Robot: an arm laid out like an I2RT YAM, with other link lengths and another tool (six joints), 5 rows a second.
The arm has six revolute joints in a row. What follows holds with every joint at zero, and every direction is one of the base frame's. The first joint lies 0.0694 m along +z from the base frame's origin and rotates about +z. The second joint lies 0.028 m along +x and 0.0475 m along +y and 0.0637 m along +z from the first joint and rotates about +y. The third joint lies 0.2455 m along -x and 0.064 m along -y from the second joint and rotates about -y. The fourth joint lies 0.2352 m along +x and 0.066 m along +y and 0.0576 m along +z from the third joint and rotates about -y. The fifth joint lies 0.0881 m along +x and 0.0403 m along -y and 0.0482 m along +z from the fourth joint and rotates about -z. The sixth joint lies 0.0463 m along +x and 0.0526 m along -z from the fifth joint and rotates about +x. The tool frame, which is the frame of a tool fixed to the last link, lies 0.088 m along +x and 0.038 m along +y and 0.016 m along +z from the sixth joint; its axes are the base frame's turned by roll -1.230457, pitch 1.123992 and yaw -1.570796 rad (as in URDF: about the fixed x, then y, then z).
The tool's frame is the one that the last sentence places.
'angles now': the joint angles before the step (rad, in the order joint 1, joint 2, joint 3, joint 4, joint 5, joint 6). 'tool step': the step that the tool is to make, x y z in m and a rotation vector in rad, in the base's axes. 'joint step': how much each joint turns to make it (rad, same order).
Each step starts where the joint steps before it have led.
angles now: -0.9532 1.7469 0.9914 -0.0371 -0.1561 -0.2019
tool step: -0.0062 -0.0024 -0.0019 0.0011 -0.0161 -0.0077
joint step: -0.0203 -0.0043 -0.0244 0.0286 -0.0187 0.0008
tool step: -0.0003 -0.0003 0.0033 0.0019 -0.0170 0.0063
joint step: -0.0067 -0.0053 -0.0011 0.0041 -0.0199 0.0017
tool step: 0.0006 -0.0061 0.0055 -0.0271 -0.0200 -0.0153
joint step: -0.0046 -0.0021 -0.0024 0.0356 0.0067 0.0087
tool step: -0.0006 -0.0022 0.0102 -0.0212 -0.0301 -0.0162
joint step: -0.0033 -0.0247 -0.0123 0.0253 0.0008 0.0189
